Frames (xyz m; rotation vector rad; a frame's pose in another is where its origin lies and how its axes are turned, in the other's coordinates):
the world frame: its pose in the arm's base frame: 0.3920 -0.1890 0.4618 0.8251 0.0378 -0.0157
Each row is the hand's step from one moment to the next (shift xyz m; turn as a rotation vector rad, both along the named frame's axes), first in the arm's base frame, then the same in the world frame.
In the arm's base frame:
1: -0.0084 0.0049 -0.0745 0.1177 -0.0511 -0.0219
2: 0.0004 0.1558 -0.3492 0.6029 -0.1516 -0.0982
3: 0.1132 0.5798 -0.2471 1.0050 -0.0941 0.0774
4: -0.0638 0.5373 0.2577 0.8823 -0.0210 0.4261
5: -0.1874 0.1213 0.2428 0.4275 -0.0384 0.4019
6: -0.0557 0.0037 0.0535 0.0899 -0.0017 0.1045
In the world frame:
1: -0.0054 -0.0516 -0.0543 0.1184 -0.0474 0.0259
2: 0.0144 -0.1506 -0.3512 0.6062 -0.1576 0.0614
3: 0.1234 0.2152 -0.5903 1.0011 0.0218 0.1493
4: -0.0736 0.5519 -0.2218 0.8646 0.3239 0.3285
5: -0.1968 0.2552 0.0703 0.4112 0.2813 0.3124
6: -0.0578 0.0402 0.0320 0.0857 0.0781 0.0746

